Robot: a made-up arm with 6 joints.
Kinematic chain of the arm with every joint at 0, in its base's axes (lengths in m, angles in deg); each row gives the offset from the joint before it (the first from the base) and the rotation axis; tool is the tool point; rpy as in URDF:
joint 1: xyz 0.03 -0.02 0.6 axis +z
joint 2: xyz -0.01 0 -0.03 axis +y
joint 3: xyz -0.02 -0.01 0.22 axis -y
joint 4: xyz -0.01 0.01 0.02 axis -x
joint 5: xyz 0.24 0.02 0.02 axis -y
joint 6: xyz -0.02 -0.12 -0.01 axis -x
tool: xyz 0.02 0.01 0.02 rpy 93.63 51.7 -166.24
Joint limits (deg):
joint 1: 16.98..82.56
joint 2: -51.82..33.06
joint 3: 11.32..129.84
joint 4: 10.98..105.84
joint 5: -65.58..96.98
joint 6: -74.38..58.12
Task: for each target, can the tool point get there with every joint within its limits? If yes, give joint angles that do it. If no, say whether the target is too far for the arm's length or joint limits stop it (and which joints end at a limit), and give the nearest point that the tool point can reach.
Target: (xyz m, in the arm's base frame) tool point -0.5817 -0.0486 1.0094
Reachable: no: too far | nearest point -0.3680 -0.0858 0.8637 | short by 0.261 m
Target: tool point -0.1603 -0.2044 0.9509
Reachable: yes | joints 29.83 -38.12 56.62 25.03 35.11 22.41
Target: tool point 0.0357 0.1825 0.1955
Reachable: no: joint limits stop it (at a limit: joint 1, joint 2, joint 3, joint 4, joint 6) | nearest point 0.1455 0.2930 0.7231 | short by 0.550 m
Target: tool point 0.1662 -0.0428 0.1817
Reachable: no: joint limits stop it (at a limit: joint 1, joint 2, joint 3) | nearest point 0.0075 -0.4359 0.5508 | short by 0.562 m
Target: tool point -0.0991 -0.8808 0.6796
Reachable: no: too far | nearest point -0.0395 -0.4835 0.6859 | short by 0.402 m
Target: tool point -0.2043 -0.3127 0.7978
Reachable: yes | joints 51.27 -27.73 115.66 74.37 61.66 3.83
